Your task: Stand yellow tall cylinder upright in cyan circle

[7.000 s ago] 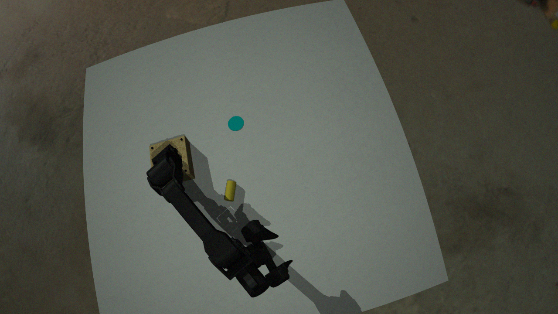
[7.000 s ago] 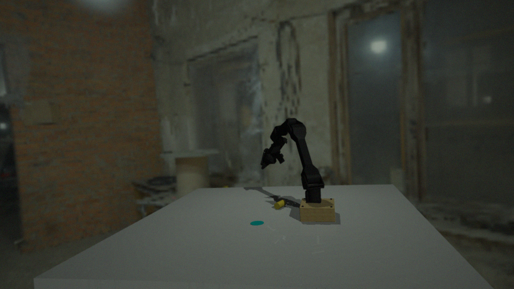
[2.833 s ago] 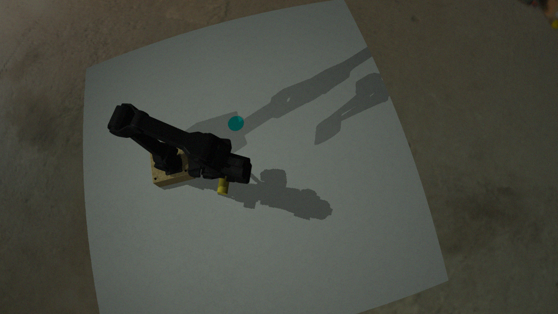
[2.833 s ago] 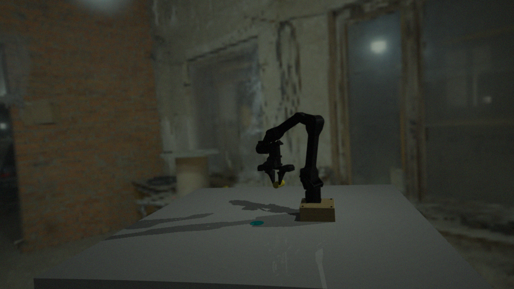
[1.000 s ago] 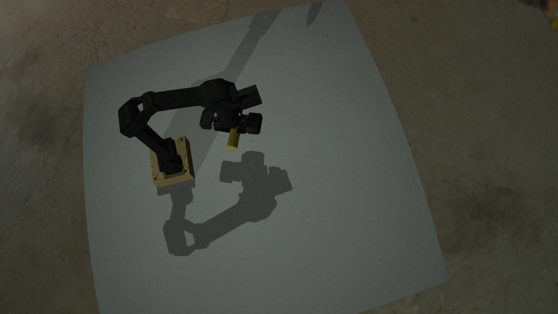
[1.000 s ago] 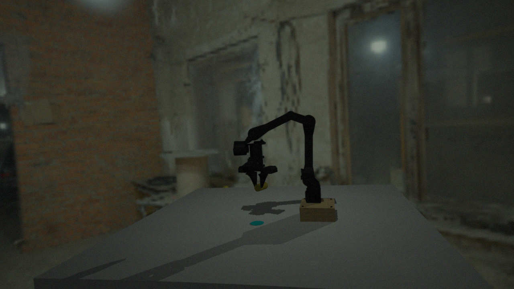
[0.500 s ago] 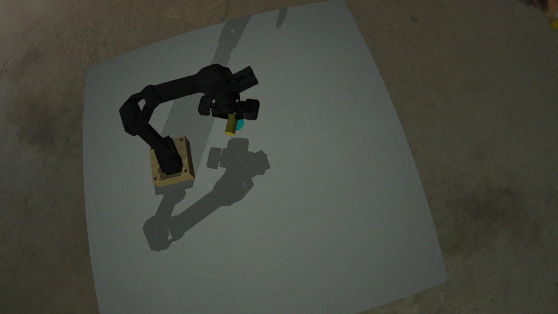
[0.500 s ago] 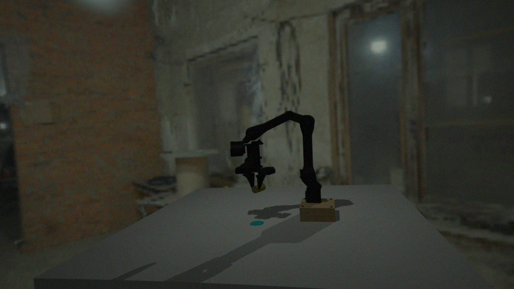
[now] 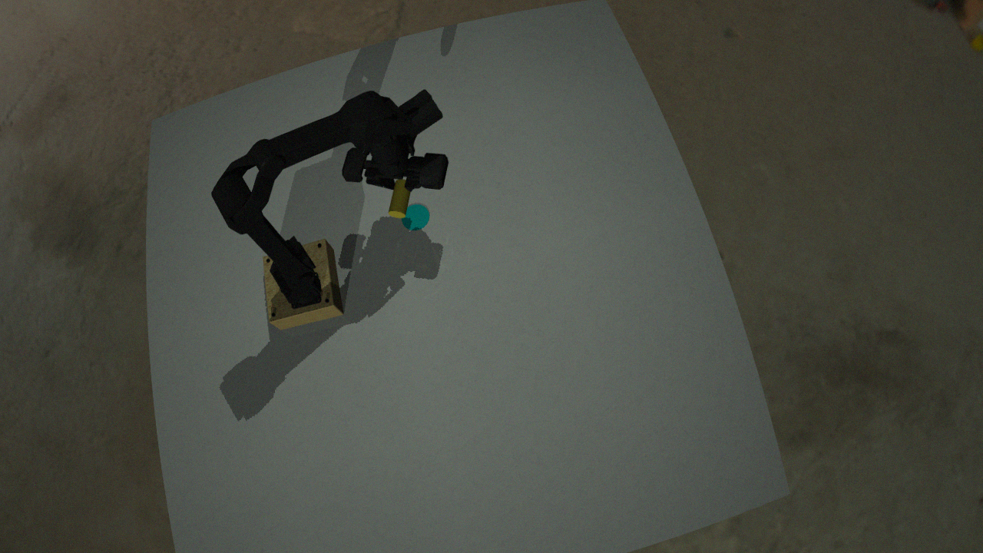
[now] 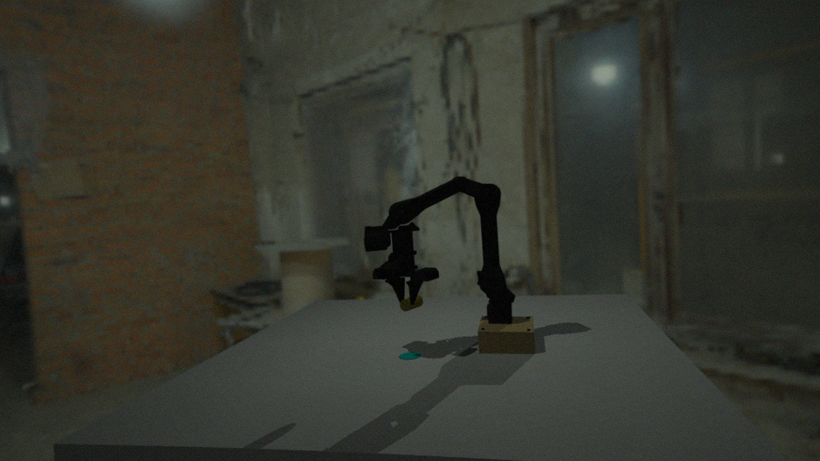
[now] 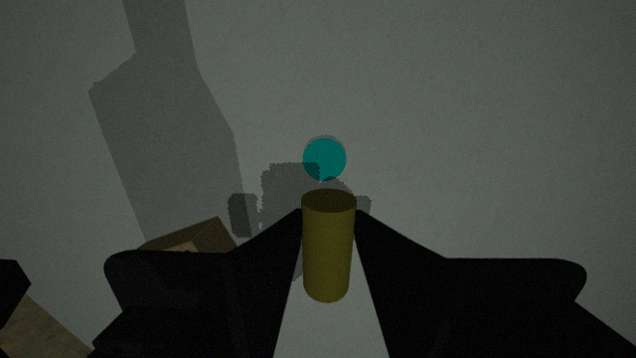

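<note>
Right now my gripper tip is 140 mm above the cyan circle. From my gripper tip the other things lie so: yellow cylinder: 20 mm to the right, 10 mm behind.
</note>
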